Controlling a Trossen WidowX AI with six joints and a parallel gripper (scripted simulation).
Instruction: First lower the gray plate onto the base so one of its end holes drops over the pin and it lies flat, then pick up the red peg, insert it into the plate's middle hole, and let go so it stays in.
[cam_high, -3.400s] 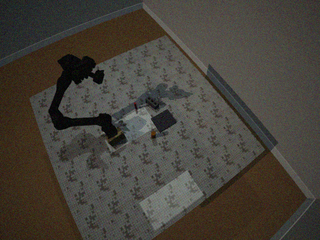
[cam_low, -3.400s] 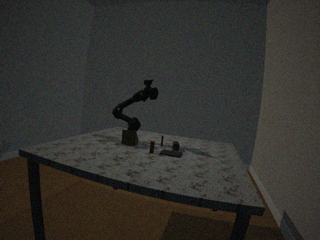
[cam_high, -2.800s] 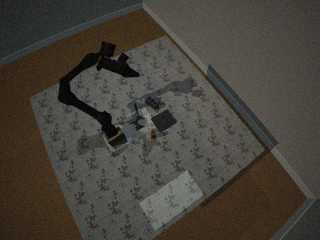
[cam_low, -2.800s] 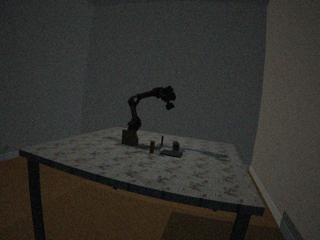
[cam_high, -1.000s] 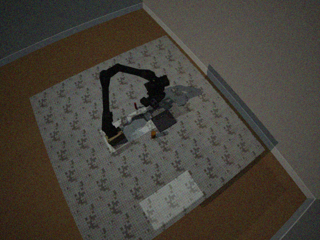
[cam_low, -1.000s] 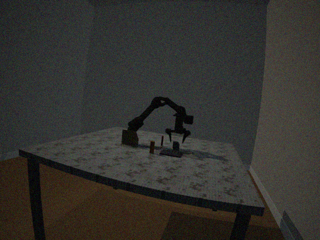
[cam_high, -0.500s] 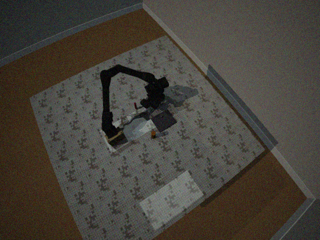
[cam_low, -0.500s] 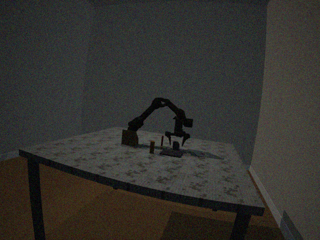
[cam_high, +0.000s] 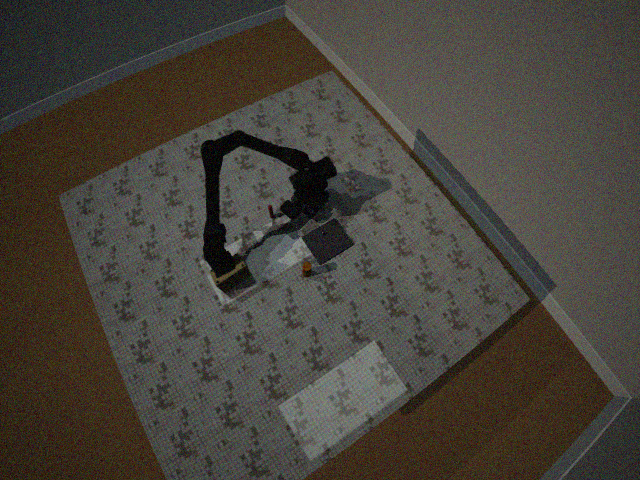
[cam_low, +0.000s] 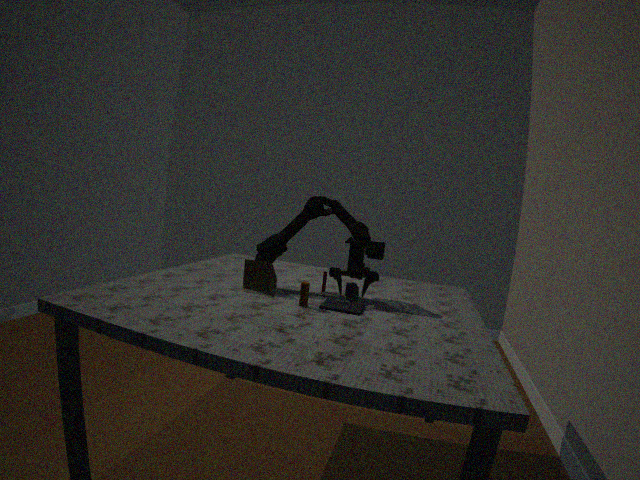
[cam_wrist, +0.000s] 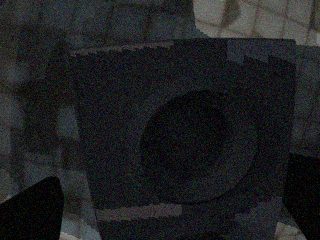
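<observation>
Now: the dark base 10 mm ahead of my gripper tip and 140 mm to the right of it. Round my gripper tip: gray plate 30 mm above; red peg 120 mm behind, 20 mm to the left, 30 mm above; short orange cylinder 100 mm behind, 230 mm to the right, 30 mm above.
</observation>
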